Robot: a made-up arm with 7 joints.
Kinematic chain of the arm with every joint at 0, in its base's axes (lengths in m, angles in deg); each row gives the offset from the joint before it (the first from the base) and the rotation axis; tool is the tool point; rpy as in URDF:
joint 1: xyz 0 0 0.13 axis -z
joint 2: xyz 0 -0.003 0.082 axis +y
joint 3: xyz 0 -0.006 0.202 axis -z
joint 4: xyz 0 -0.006 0.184 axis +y
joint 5: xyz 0 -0.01 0.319 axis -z
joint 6: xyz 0 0 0.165 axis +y
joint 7: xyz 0 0 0.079 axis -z
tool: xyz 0 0 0 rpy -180 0 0
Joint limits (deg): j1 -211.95..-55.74 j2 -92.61..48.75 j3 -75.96..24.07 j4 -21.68..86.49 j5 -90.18..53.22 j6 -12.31..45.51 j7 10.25..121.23
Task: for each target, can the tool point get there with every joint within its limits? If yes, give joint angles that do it. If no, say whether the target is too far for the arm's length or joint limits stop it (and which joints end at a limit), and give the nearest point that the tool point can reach.
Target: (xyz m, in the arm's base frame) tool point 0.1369 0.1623 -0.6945
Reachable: no: joint limits stop it (at a limit: joint 1, joint 2, joint 4, joint 6) | nearest point 0.3691 0.5110 0.0437 | short by 0.849 m
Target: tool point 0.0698 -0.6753 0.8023
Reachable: yes | joints -104.25 -69.18 -18.31 35.28 -64.89 16.11 31.50
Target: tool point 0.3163 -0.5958 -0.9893
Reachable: no: too far | nearest point 0.4174 -0.7863 -0.0524 | short by 0.961 m
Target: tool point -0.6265 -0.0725 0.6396
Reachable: yes | joints -145.86 18.49 -53.11 68.32 -22.07 29.20 26.75
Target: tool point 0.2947 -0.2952 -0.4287
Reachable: no: joint limits stop it (at a limit: joint 2, joint 4, joint 6) | nearest point 0.6289 -0.6300 -0.0524 | short by 0.604 m
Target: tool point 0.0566 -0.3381 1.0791
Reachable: yes | joints -125.00 -27.10 -55.61 21.36 33.69 -7.63 100.09
